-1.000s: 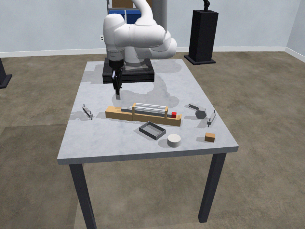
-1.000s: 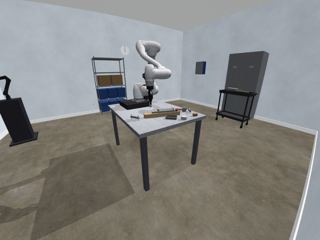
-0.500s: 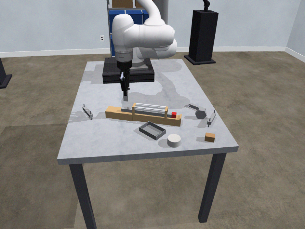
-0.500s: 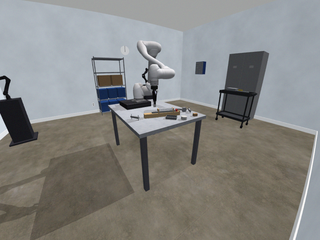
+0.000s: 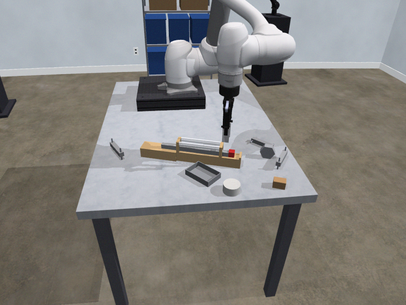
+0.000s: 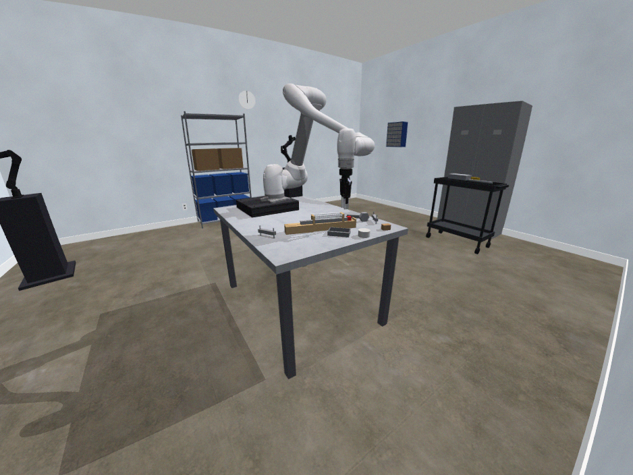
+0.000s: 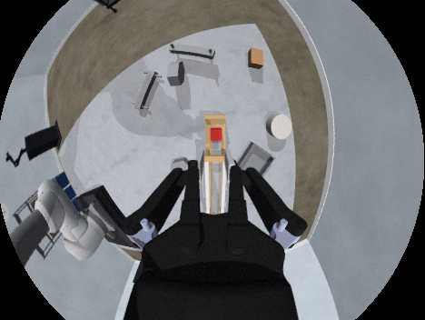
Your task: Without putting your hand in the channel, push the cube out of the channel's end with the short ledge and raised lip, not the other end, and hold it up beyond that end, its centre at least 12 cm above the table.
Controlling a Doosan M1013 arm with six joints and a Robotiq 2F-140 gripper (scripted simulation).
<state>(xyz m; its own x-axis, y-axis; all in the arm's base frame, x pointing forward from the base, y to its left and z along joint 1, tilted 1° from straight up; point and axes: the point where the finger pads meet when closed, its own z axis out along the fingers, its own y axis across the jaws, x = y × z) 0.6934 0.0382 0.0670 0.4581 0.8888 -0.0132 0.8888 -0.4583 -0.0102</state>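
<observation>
The red cube lies 100 mm below my hand, 20 mm to the left of it and 20 mm ahead of it. Also, from my hand: grey tray (150 mm below, 110 mm to the right, 60 mm ahead); tan wooden channel (100 mm to the right, 100 mm below, 50 mm behind); grey push rod (180 mm to the right, 100 mm below, 90 mm behind).
</observation>
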